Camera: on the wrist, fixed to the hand. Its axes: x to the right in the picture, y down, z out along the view.
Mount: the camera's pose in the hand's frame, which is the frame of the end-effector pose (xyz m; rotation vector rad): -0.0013 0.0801 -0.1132 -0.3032 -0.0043 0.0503
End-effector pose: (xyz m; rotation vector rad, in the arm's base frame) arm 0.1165 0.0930 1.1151 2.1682 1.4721 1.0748
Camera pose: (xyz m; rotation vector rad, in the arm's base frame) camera 0.0871 0.0405 1.2401 2.0007 1.1702 1.2209
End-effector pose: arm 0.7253 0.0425 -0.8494 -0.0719 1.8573 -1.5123
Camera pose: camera 0.6941 0.1615 -0.9134 -0.1686 2.0560 -1.1860
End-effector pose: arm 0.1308 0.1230 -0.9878 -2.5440 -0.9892 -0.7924
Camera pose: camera 0.1418 0.0134 -0.9036 -2.8119 -0.8582 -0.9889
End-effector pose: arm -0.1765 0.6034 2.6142 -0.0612 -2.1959 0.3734
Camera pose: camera -0.0937 0.7072 2.6542 -0.2819 -2.2420 0.0654
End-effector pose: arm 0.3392 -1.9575 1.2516 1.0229 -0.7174 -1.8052
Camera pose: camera 0.4724 -1.9950 1.2613 0.7928 -0.4494 -1.8060
